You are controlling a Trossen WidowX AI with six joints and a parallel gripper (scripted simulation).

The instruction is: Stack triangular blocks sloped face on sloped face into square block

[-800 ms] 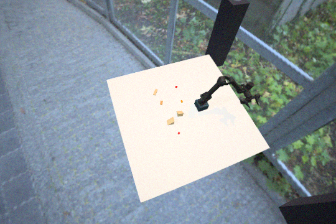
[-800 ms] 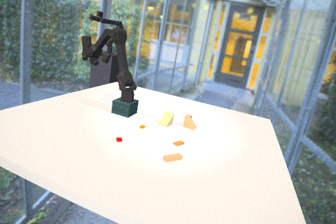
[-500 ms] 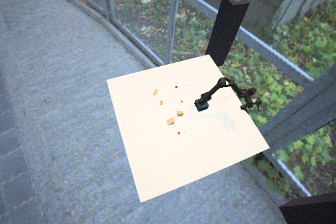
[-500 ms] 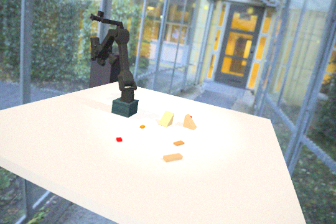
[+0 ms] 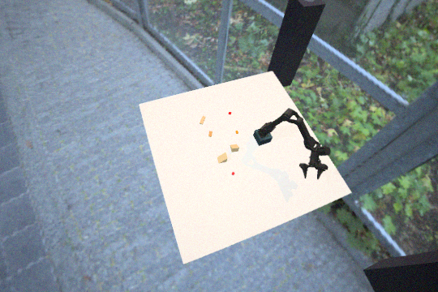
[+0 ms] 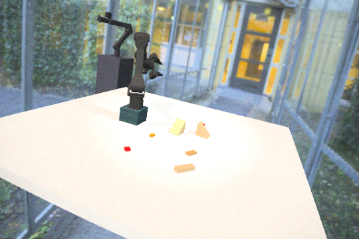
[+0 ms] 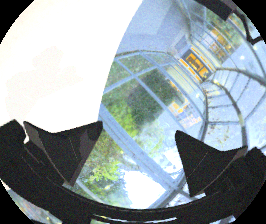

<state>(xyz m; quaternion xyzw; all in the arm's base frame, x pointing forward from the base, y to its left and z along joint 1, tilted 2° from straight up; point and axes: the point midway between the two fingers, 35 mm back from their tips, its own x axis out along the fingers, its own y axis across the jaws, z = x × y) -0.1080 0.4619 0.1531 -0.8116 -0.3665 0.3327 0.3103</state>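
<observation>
My gripper tip is now 44 cm short of the triangular block, 41 cm to the left of it and 21 cm above it. From my gripper tip the other things lie so: red marker 79 cm to the right, 25 cm ahead, 22 cm below; red cube 42 cm ahead, 27 cm to the right, 22 cm below; orange chip 60 cm to the right, 26 cm ahead, 22 cm below.
</observation>
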